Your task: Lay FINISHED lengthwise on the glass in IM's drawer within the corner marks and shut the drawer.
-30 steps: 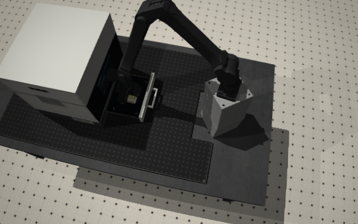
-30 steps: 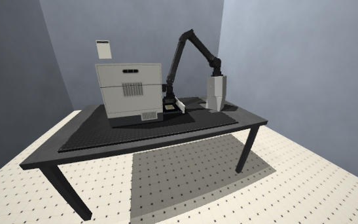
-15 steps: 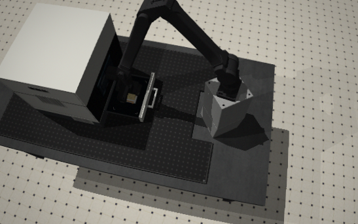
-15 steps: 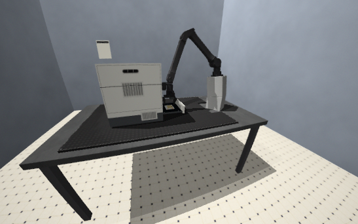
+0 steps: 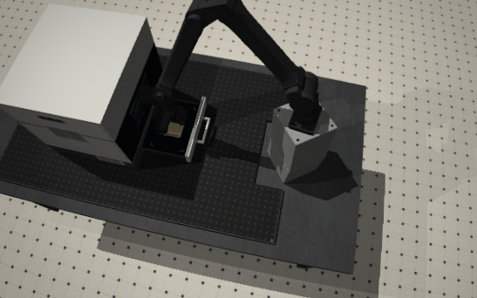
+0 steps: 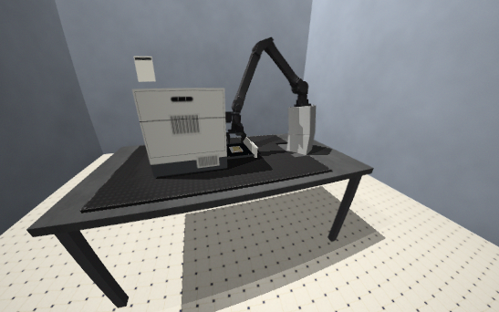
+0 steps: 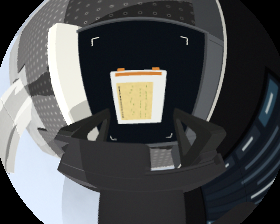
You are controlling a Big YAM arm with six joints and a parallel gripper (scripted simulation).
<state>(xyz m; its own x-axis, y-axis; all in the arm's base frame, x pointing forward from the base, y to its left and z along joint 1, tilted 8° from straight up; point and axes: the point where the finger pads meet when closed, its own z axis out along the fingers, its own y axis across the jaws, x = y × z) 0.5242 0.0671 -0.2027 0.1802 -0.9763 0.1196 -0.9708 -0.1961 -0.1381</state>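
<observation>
The imager drawer lies 10 mm ahead of my hand and 40 mm below it. Round my hand: finished cassette 10 mm behind, 10 mm to the left, 40 mm below.
</observation>
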